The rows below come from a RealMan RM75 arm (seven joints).
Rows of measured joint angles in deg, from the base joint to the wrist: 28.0 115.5 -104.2 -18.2 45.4 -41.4 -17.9; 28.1 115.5 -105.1 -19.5 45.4 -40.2 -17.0; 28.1 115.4 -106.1 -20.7 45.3 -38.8 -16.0; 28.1 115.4 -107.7 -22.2 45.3 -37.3 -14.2; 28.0 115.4 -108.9 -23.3 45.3 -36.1 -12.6; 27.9 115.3 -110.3 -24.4 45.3 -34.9 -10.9; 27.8 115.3 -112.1 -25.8 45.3 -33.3 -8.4; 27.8 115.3 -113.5 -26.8 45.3 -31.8 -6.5; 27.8 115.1 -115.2 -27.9 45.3 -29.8 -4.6
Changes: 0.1 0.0 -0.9 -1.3 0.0 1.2 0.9; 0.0 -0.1 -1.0 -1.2 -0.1 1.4 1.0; 0.0 0.0 -1.6 -1.5 0.0 1.5 1.8; -0.1 0.0 -1.2 -1.1 0.0 1.2 1.6; -0.1 -0.1 -1.4 -1.1 0.0 1.2 1.7; -0.1 0.0 -1.8 -1.4 0.0 1.6 2.5; 0.0 0.0 -1.4 -1.0 0.0 1.5 1.9; 0.0 -0.2 -1.7 -1.1 0.0 2.0 1.9
